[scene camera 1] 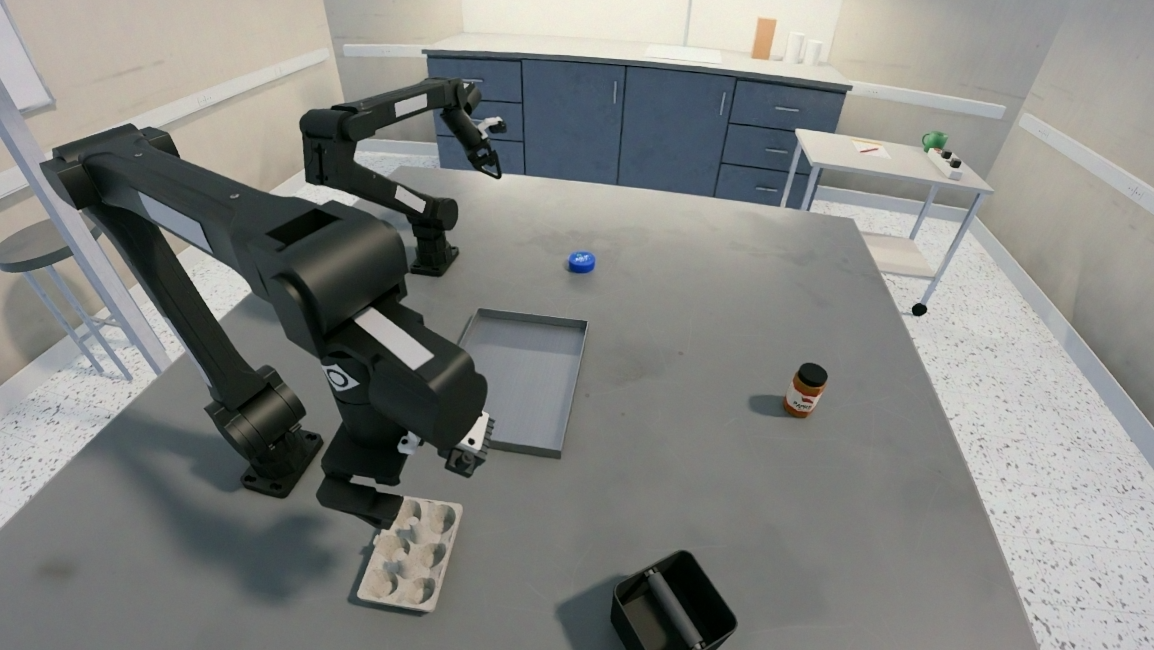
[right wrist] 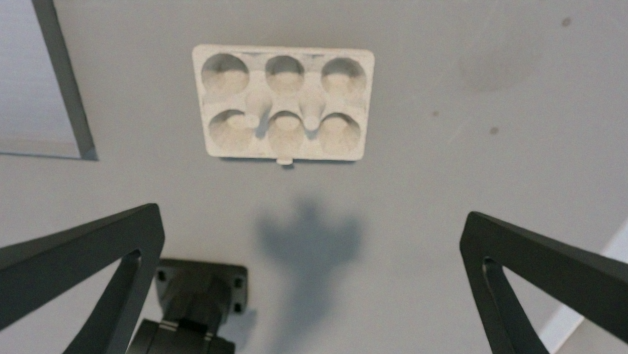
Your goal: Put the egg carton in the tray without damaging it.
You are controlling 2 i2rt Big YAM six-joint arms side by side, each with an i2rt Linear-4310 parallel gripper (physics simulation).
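Frame: origin at the left arm's base, x ahead, y left, z up, level; metres.
Seen in the pictures: left gripper, fingertip midpoint: (scene camera 1: 496, 172); right gripper, fingertip midpoint: (scene camera 1: 400, 483) (right wrist: 313, 224); left arm's base at its link origin: (scene camera 1: 435, 262); right arm's base at its link origin: (scene camera 1: 284, 463) (right wrist: 204, 283).
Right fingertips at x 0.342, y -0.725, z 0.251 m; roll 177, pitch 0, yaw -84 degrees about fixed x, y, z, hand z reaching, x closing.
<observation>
Offsets run from my right fingertips to a thing's top centre.
The pale egg carton @(0.048 m back, 0.021 m left, 0.185 m down) (scene camera 1: 413, 557) (right wrist: 285, 102) lies flat with its six hollows up on the table, at the bottom of the scene view and upper middle of the right wrist view. My right gripper (scene camera 1: 389, 488) (right wrist: 313, 224) is open and empty, above the table beside the carton; one finger is partly hidden by the gripper body in the scene view. The shallow grey tray @(0.024 m back, 0.392 m left, 0.226 m down) (scene camera 1: 528, 383) (right wrist: 30, 90) lies farther back, partly behind the right arm, and its corner shows at the upper left of the right wrist view. My left gripper (scene camera 1: 490, 165) is open and empty, raised far back.
A black bin @(0.297 m ahead, 0.005 m left, 0.158 m down) (scene camera 1: 629, 617) with a grey bar stands at the bottom, right of the carton. A jar with a black lid @(0.508 m ahead, 0.441 m left, 0.157 m down) (scene camera 1: 805, 390) stands at the right. A blue round item @(0.020 m ahead, 0.797 m left, 0.226 m down) (scene camera 1: 581, 261) lies beyond the tray. The right arm's base (scene camera 1: 282, 464) (right wrist: 202, 287) stands near the carton.
</observation>
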